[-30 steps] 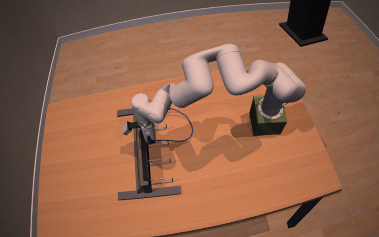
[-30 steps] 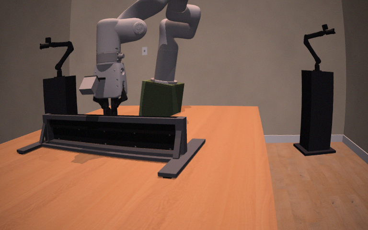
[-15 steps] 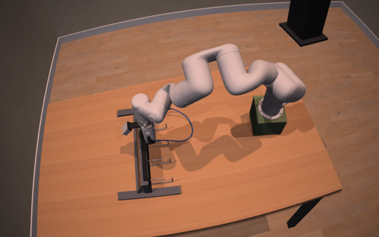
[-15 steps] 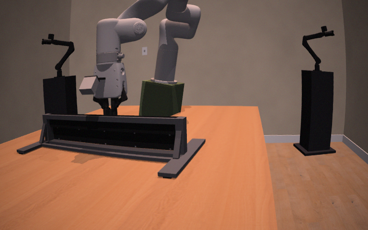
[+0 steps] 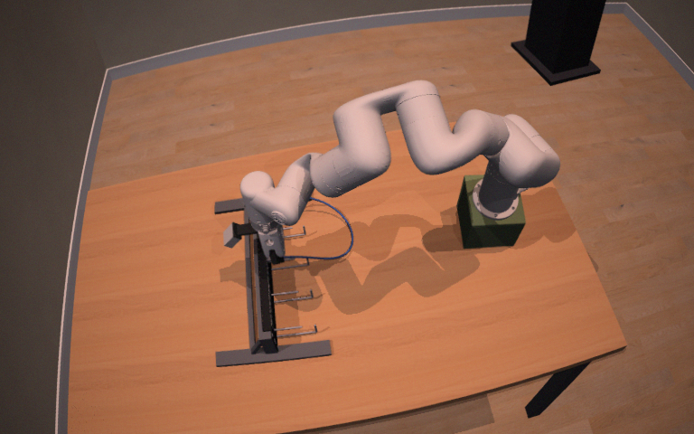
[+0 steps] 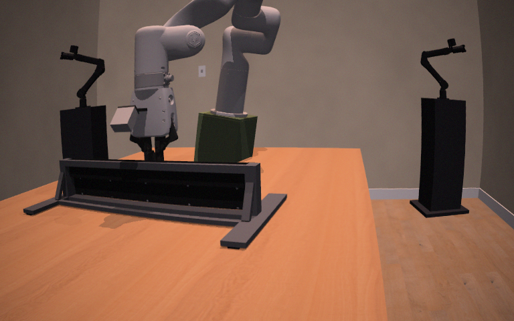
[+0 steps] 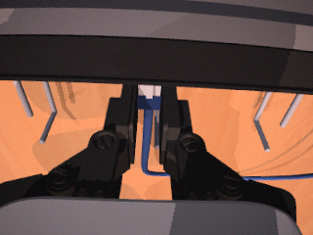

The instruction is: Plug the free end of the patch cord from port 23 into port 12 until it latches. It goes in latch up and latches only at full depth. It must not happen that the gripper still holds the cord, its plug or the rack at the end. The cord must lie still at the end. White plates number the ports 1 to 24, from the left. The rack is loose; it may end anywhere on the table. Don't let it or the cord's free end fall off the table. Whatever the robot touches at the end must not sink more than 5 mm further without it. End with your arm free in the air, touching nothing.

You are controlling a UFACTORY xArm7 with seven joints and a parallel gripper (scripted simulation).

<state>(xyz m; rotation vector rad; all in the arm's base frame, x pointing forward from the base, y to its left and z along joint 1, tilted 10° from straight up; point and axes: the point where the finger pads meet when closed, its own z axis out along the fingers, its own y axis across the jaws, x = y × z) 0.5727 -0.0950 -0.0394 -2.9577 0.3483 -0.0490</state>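
Right now the cord plug is 2 cm ahead of my hand and 1 cm below it.
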